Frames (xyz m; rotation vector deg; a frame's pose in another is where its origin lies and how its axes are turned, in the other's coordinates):
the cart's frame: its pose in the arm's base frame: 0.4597 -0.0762 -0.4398 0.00 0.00 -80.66
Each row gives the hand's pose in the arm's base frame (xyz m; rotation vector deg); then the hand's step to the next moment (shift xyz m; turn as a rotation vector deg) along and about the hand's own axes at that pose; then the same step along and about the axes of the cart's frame.
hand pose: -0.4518 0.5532 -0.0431 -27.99 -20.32 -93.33
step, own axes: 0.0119 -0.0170 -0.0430 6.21 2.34 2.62
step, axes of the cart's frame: 0.0257 -0.0268 -0.0300 4.58 1.42 5.28
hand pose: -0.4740 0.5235 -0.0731 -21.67 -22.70 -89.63
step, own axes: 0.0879 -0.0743 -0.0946 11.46 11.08 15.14
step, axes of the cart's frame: 0.1063 -0.0950 -0.0432 4.90 10.01 18.95
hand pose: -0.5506 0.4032 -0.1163 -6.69 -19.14 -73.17
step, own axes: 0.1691 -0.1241 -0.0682 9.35 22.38 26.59
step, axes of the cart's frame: 0.1966 -0.0969 -0.0245 -1.97 19.41 30.24
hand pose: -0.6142 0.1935 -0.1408 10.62 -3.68 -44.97
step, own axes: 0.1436 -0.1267 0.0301 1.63 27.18 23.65
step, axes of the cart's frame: 0.1925 -0.0221 0.0039 -11.34 19.19 28.36
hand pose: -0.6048 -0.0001 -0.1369 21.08 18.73 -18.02
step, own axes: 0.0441 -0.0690 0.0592 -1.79 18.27 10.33
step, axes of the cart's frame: 0.0988 0.0143 0.0156 -11.13 9.42 15.20
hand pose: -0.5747 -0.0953 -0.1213 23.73 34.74 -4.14
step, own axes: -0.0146 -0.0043 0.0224 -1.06 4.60 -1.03
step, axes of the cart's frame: 0.0134 -0.0029 0.0234 -4.60 0.18 1.48
